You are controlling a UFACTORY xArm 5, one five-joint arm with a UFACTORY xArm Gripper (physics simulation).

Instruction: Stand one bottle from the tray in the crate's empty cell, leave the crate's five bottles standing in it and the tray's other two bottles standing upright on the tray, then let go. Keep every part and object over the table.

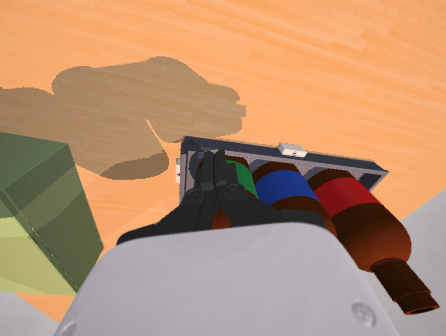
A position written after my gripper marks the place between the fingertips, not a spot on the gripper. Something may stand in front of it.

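My gripper (217, 164). Red-banded bottle (376, 240).
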